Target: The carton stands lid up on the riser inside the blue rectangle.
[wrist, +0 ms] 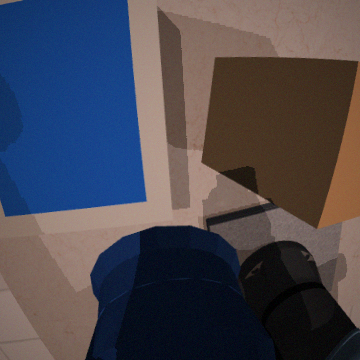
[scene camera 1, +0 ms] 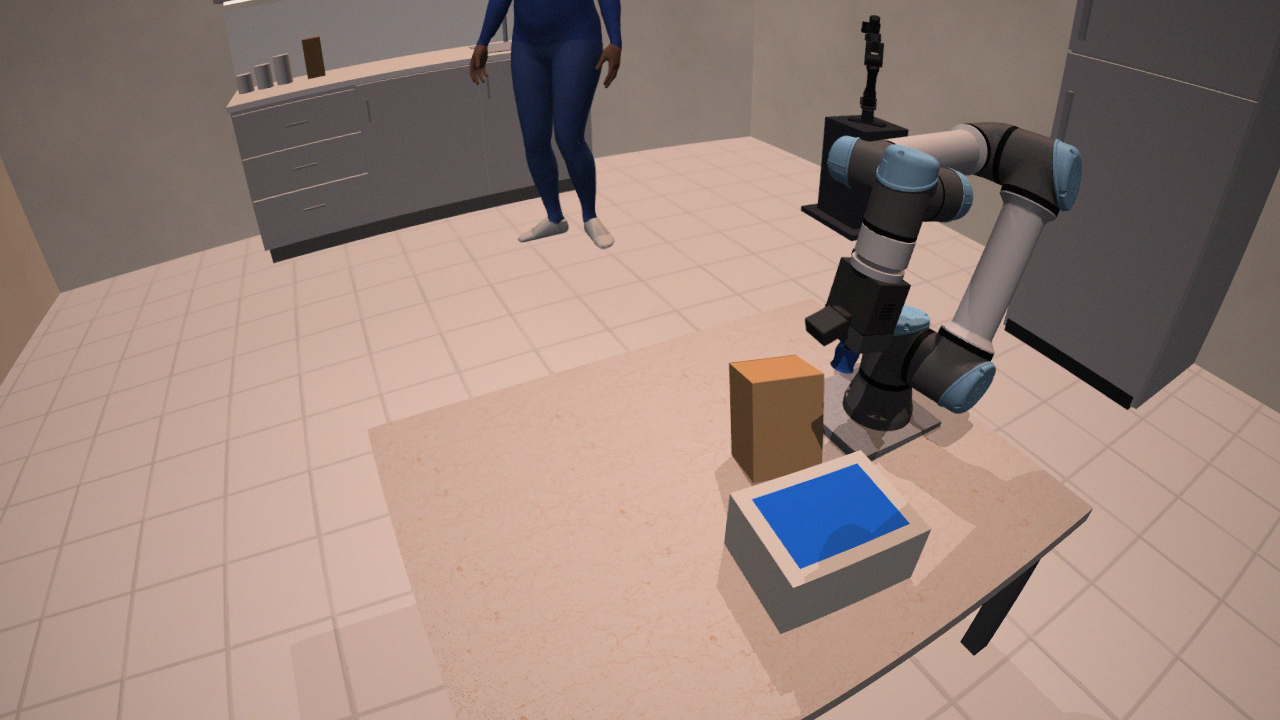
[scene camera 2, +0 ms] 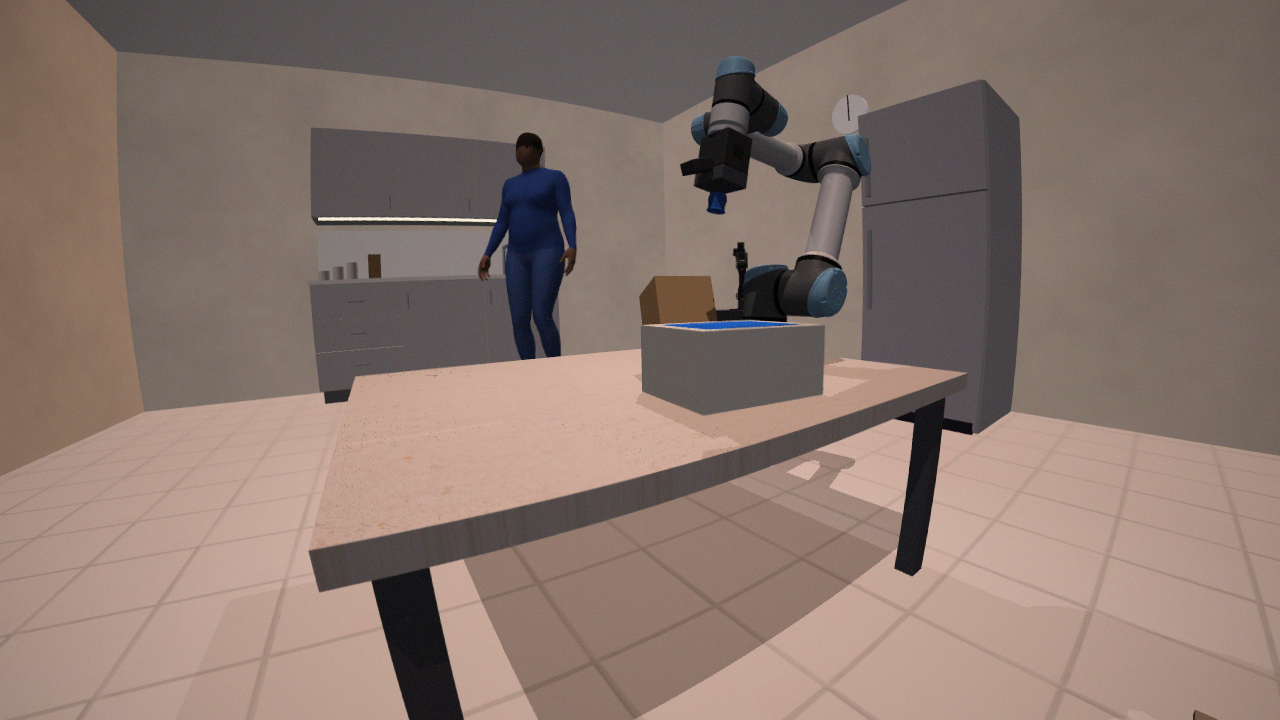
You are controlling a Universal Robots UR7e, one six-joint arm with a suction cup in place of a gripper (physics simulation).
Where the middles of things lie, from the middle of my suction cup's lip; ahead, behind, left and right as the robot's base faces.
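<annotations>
From my suction cup, the brown carton [scene camera 1: 776,404] sits 230 mm below, and it's 170 mm to the right and 20 mm behind. There's a grey riser [scene camera 2: 706,367] too, and that's 280 mm below the suction cup, 80 mm to the left of it and 30 mm ahead.
</annotations>
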